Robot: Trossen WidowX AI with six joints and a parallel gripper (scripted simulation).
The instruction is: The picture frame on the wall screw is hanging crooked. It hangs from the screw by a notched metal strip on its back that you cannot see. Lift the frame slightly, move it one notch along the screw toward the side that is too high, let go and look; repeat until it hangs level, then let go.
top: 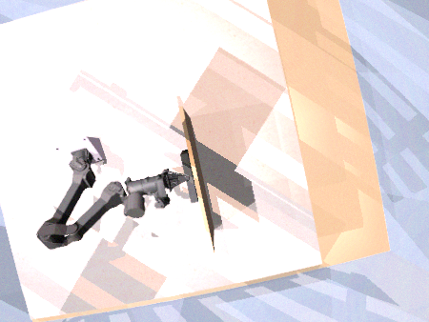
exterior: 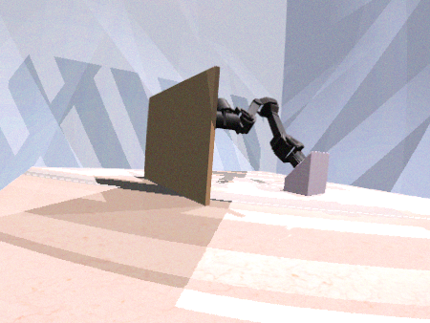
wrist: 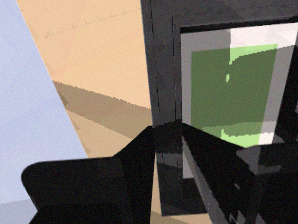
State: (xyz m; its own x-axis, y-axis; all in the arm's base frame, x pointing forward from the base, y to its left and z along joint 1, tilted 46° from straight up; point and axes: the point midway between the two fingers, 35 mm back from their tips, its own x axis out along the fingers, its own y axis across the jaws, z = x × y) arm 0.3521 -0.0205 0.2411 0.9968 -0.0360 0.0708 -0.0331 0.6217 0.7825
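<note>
The picture frame is 1 cm ahead of my gripper tip and 5 cm below it. From my gripper tip the other things lie so: tan wall panel 2 cm ahead, 1 cm to the right, 7 cm below.
</note>
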